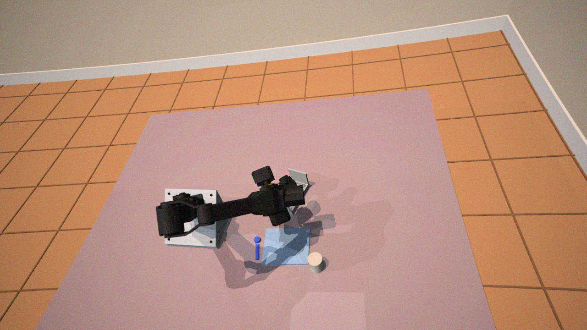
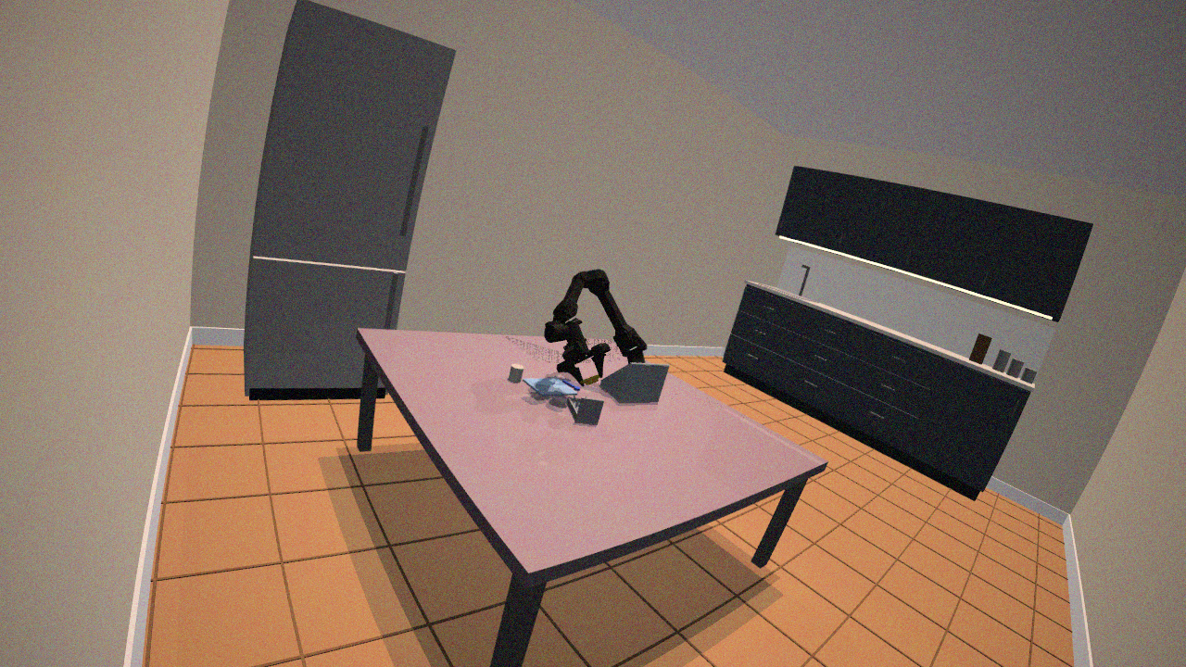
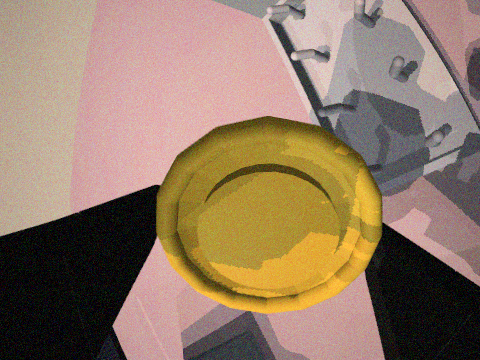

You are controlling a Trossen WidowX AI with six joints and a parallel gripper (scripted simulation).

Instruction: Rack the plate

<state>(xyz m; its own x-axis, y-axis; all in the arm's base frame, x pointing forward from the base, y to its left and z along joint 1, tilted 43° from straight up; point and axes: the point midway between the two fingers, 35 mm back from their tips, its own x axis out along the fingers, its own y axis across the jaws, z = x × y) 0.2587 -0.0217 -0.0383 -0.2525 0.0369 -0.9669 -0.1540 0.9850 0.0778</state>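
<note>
The grey dish rack is 6 cm below my gripper tip, 5 cm ahead of it and 4 cm to the left of it. Round my gripper tip: white cup 23 cm to the right, 13 cm ahead, 6 cm below; then yellow plate 1 cm to the right, 1 cm above; then blue spoon 14 cm to the right, 8 cm below, 6 cm behind.
</note>
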